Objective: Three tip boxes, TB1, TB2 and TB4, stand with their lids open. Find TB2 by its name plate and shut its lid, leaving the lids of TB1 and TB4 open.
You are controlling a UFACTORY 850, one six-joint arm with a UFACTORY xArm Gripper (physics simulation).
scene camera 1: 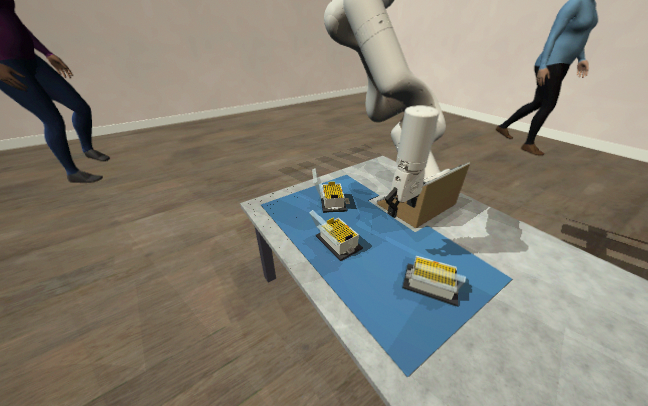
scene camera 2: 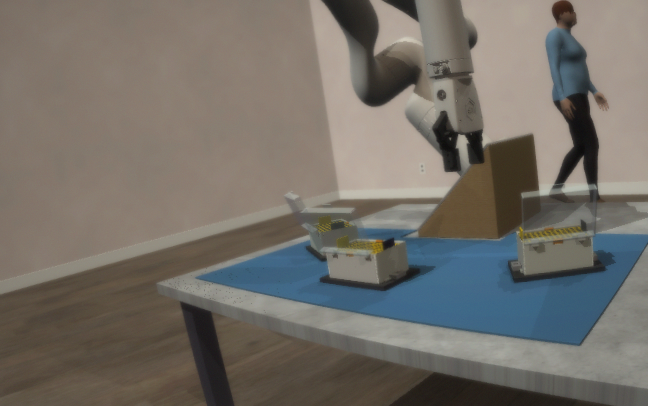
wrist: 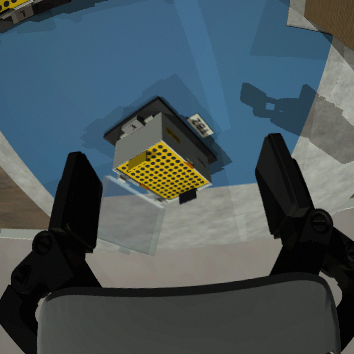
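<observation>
TB2 (scene camera 1: 333,202) (scene camera 2: 332,228) (wrist: 165,170) is the back box, with its name plate (wrist: 200,124) legible in the wrist view. Its clear lid (scene camera 1: 316,179) (scene camera 2: 295,201) (wrist: 132,215) stands open. The middle box (scene camera 1: 340,237) (scene camera 2: 367,265) (wrist: 15,7) and the front right box (scene camera 1: 434,280) (scene camera 2: 557,257) have open lids; I cannot read their plates. My gripper (scene camera 1: 402,206) (scene camera 2: 464,164) (wrist: 175,159) is open and empty, high above the table beside the wedge. In the wrist view TB2 shows between the fingers but lies well below them.
A brown wedge-shaped block (scene camera 1: 442,200) (scene camera 2: 515,185) (wrist: 335,15) stands close to the gripper at the mat's far side. The blue mat (scene camera 1: 385,310) (scene camera 2: 450,300) (wrist: 100,55) lies on the stone-look table (scene camera 1: 530,340) (scene camera 2: 320,325). Two people (scene camera 1: 550,75) (scene camera 1: 45,90) stand beyond the table.
</observation>
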